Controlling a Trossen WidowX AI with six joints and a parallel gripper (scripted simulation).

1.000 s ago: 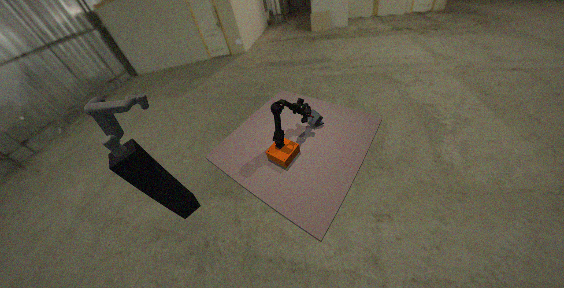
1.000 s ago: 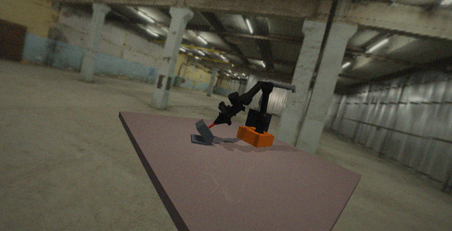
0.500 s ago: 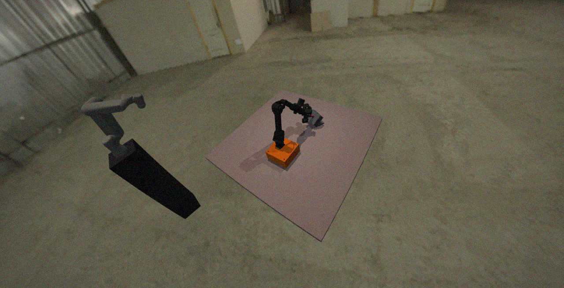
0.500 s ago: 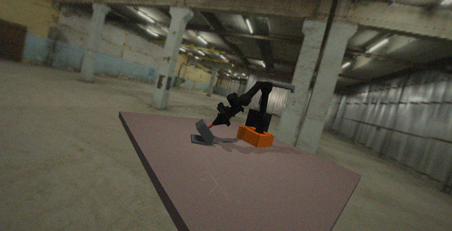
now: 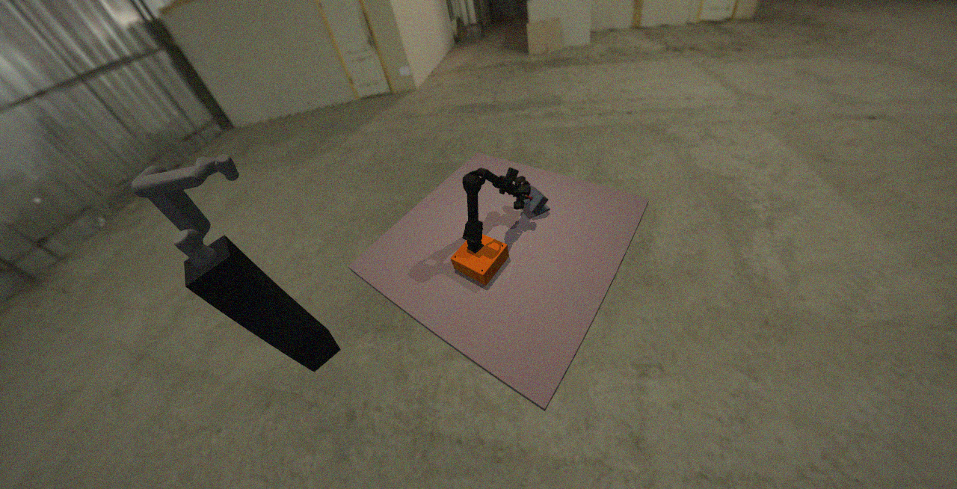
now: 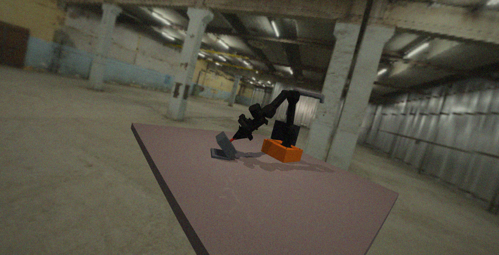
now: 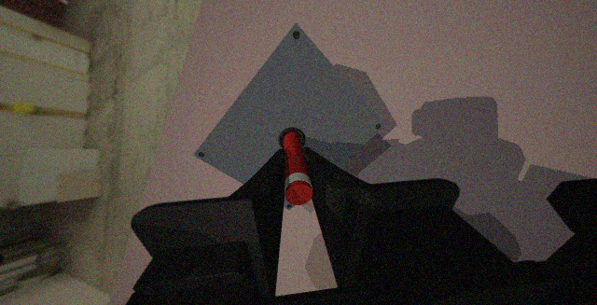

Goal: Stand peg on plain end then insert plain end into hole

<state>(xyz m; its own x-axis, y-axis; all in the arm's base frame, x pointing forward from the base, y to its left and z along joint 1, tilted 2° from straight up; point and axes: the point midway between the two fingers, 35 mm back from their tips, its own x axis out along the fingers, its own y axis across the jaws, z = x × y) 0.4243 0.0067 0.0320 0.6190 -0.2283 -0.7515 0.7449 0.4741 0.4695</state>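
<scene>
Right now my gripper tip is 30 mm short of the grey sloped panel, 10 mm to the left of it and 40 mm above it. Also, from my gripper tip: flat foot: 50 mm ahead, 20 mm to the right, 100 mm below; red peg: 10 mm behind, 10 mm above.
</scene>
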